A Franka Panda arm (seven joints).
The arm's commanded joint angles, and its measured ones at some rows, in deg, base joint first. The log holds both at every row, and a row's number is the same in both.
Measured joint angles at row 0:
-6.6, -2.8, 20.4, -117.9, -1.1, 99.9, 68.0
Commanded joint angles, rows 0 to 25:
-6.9, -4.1, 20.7, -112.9, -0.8, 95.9, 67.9
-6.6, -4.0, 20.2, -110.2, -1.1, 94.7, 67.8
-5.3, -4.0, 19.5, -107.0, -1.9, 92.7, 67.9
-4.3, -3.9, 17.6, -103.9, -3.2, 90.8, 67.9
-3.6, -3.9, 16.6, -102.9, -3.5, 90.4, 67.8
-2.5, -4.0, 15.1, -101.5, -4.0, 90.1, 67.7
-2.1, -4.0, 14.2, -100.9, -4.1, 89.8, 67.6
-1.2, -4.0, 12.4, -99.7, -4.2, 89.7, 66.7
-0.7, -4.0, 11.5, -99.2, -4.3, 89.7, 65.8
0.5, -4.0, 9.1, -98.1, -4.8, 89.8, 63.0
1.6, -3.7, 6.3, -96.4, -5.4, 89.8, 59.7
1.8, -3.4, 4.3, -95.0, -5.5, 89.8, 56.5
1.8, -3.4, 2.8, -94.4, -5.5, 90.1, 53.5
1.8, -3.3, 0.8, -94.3, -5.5, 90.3, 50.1
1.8, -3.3, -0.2, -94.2, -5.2, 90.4, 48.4
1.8, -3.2, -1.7, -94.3, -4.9, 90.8, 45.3
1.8, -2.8, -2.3, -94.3, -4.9, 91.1, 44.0
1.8, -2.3, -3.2, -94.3, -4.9, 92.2, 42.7
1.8, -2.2, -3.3, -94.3, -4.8, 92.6, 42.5
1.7, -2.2, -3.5, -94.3, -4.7, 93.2, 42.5
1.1, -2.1, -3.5, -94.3, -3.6, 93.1, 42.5
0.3, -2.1, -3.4, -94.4, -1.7, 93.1, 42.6
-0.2, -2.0, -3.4, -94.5, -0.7, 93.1, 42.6
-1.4, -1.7, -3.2, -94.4, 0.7, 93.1, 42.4
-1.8, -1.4, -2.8, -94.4, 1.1, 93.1, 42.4
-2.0, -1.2, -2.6, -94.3, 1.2, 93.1, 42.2
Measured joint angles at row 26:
0.0, -2.4, -3.5, -95.5, -1.2, 92.9, 43.1
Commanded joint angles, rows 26 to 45:
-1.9, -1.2, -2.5, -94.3, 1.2, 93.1, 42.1
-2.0, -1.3, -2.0, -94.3, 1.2, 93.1, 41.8
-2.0, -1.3, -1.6, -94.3, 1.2, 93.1, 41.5
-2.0, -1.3, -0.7, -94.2, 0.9, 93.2, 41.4
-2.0, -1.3, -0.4, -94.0, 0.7, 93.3, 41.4
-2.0, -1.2, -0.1, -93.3, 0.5, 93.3, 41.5
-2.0, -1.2, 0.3, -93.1, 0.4, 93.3, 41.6
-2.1, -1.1, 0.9, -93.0, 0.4, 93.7, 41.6
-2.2, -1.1, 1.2, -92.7, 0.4, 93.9, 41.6
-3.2, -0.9, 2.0, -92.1, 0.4, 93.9, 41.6
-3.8, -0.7, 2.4, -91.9, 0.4, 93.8, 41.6
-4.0, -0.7, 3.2, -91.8, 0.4, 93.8, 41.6
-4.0, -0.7, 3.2, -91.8, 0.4, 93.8, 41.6
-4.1, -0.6, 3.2, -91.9, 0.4, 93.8, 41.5
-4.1, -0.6, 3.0, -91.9, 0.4, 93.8, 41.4
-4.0, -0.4, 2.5, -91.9, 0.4, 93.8, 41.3
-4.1, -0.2, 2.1, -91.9, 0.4, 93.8, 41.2
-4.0, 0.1, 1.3, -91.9, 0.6, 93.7, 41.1
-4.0, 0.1, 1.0, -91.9, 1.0, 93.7, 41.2
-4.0, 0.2, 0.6, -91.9, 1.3, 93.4, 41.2
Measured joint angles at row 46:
-3.4, -1.1, 1.5, -93.1, 0.4, 93.4, 42.1
